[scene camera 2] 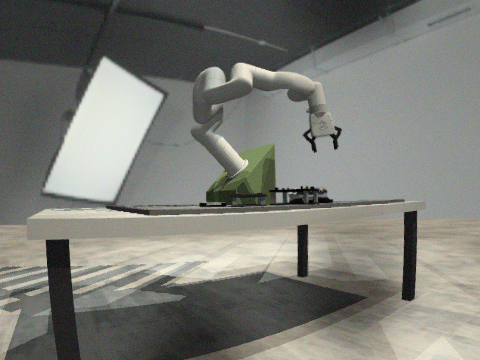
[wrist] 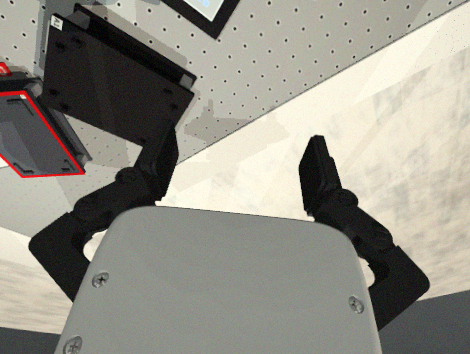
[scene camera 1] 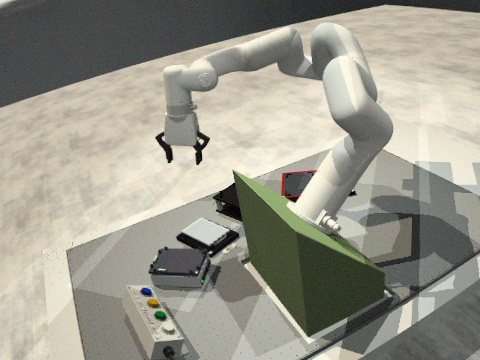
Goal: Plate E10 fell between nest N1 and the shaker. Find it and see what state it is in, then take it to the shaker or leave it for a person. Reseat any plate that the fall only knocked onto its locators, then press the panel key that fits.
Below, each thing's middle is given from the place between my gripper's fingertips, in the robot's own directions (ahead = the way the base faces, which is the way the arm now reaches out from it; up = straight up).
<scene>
The lidded shaker (scene camera 1: pixel 172 267) is 210 mm behind my hand, 190 mm below it and 160 mm to the left of it. Also, from my hand: red-edged dark plate (wrist: pixel 39 147) 340 mm to the right, 180 mm below, 110 mm behind.
</scene>
